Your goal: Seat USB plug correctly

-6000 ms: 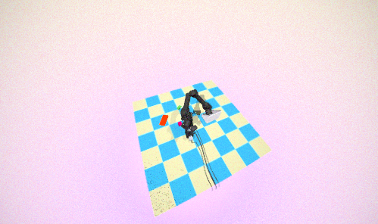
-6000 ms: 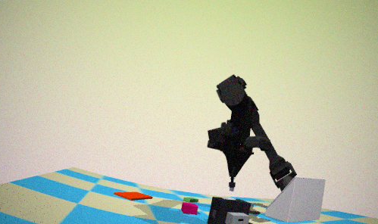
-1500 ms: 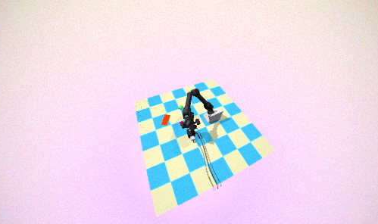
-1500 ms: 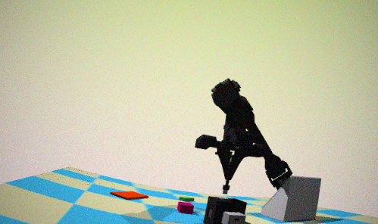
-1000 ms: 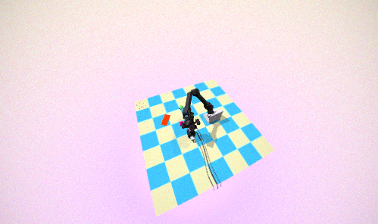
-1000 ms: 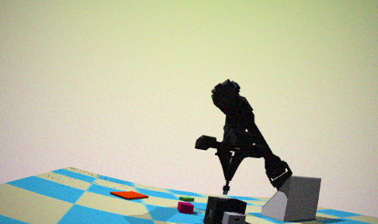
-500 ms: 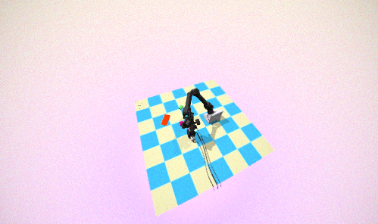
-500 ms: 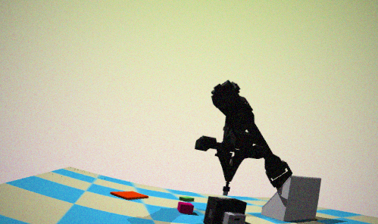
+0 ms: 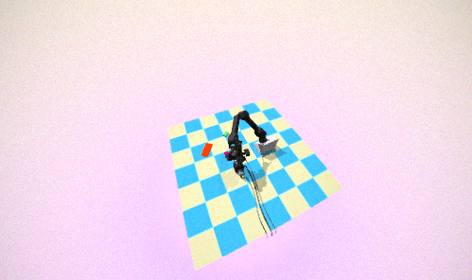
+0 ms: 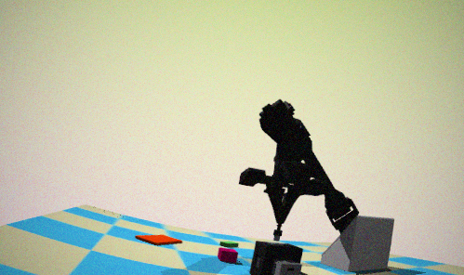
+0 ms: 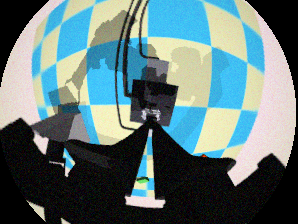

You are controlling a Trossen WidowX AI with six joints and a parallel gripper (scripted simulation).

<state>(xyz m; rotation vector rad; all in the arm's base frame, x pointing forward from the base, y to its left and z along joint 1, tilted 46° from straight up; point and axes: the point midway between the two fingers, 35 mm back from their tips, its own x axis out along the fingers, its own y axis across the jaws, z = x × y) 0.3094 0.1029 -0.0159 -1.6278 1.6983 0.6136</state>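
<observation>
The USB plug lies 2 cm below my gripper tip. Also, from my gripper tip: magenta block (15 cm to the right, 11 cm below, 4 cm ahead); then green block (39 cm to the right, 11 cm below, 4 cm behind); then orange slab (29 cm to the right, 20 cm ahead, 12 cm below).
</observation>
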